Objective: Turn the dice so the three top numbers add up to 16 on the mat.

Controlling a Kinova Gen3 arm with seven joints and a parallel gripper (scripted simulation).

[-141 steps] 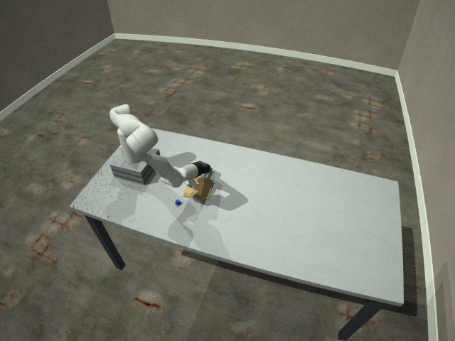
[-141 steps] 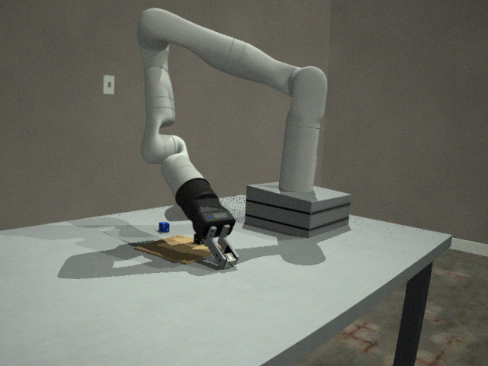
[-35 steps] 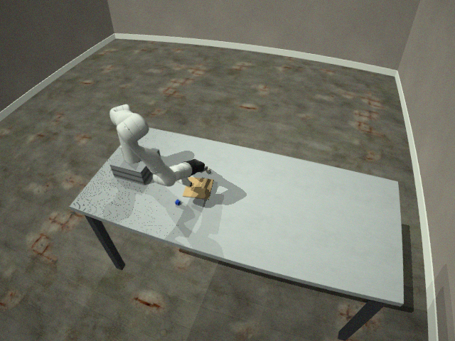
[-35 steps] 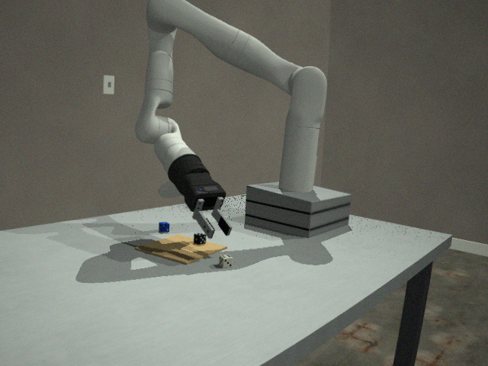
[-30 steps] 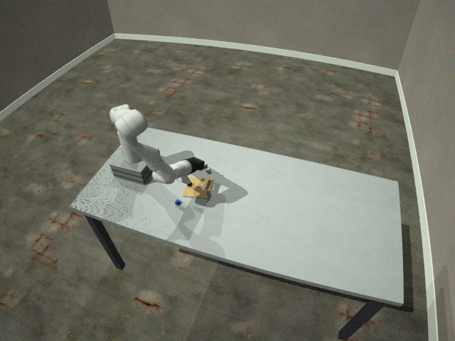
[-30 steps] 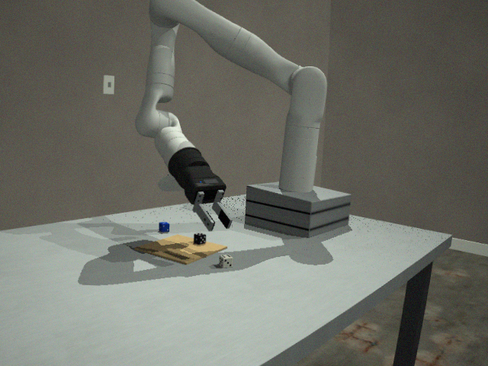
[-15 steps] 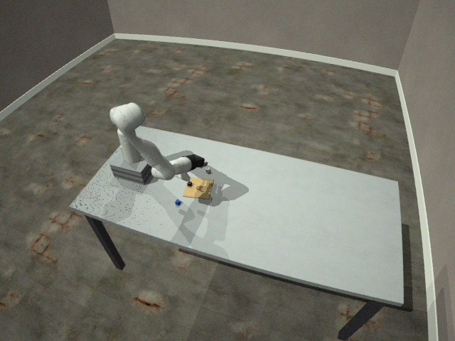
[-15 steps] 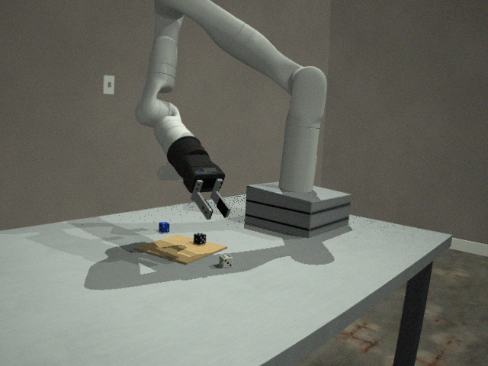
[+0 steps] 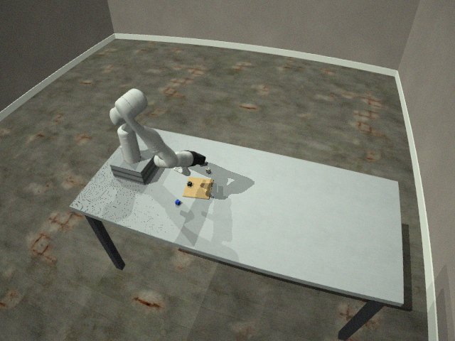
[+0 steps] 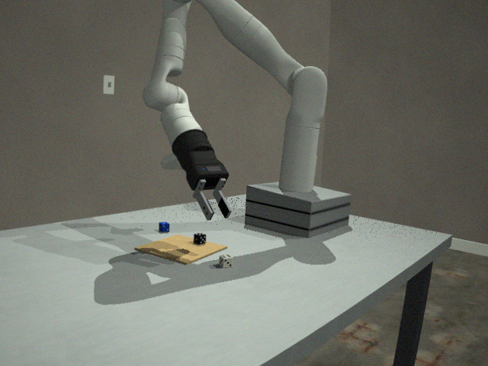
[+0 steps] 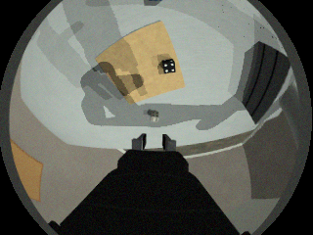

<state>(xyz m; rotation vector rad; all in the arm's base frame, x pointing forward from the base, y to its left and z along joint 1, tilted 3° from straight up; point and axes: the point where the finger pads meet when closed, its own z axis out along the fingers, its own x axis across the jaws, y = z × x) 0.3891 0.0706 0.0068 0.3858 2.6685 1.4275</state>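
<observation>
Right now my hand is 10 mm short of the white die, 40 mm to the right of it and 90 mm above it. Also, from my hand: tan mat: 90 mm to the right, 100 mm below; blue die: 60 mm behind, 220 mm to the right, 90 mm below; black die: 50 mm behind, 90 mm to the right, 90 mm below.
</observation>
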